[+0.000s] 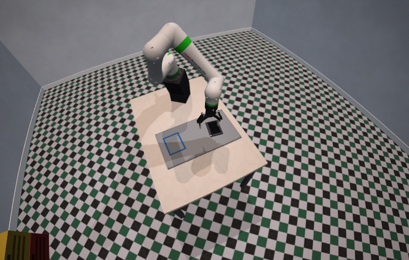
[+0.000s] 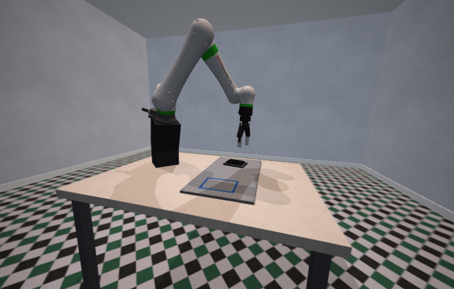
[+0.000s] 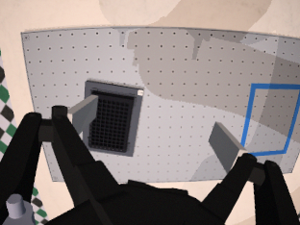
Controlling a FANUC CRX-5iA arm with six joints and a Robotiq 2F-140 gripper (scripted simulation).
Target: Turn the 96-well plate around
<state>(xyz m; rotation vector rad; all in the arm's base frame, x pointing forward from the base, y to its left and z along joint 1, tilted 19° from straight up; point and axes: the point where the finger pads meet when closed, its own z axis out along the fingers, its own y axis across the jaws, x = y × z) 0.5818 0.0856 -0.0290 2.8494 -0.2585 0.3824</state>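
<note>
Now: hand 70 mm past the black 96-well plate, 90 mm to the right of it and 160 mm above it. The rest, counted from my hand: dark plate nest N1: 70 mm behind, 90 mm to the left, 170 mm below; white A1 mark: 20 mm to the left, 160 mm below.
</note>
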